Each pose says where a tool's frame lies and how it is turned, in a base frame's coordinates. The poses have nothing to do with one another.
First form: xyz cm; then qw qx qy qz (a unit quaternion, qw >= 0).
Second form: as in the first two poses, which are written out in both.
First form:
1: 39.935 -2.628 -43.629 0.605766 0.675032 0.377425 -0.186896
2: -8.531 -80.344 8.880 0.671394 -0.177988 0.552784 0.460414
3: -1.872 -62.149 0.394 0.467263 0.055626 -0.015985 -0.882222
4: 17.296 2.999 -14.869 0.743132 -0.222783 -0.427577 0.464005
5: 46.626 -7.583 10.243 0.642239 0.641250 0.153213 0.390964
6: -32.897 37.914 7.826 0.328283 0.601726 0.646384 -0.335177
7: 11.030 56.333 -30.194 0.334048 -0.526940 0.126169 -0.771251
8: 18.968 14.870 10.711 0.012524 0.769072 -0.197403 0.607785
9: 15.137 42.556 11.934 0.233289 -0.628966 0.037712 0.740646
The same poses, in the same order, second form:
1: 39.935 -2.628 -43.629 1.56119 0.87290 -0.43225
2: -8.531 -80.344 8.880 -0.40094 1.24521 1.03714
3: -1.872 -62.149 0.394 0.13648 -0.03922 -2.16455
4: 17.296 2.999 -14.869 -0.48812 -0.93683 1.01665
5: 46.626 -7.583 10.243 1.46132 0.34915 0.89095
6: -32.897 37.914 7.826 1.57514 1.69204 -0.87739
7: 11.030 56.333 -30.194 -1.37550 0.32935 -2.01324
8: 18.968 14.870 10.711 2.39704 -0.61526 1.89434
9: 15.137 42.556 11.934 -1.72743 0.10357 2.03415
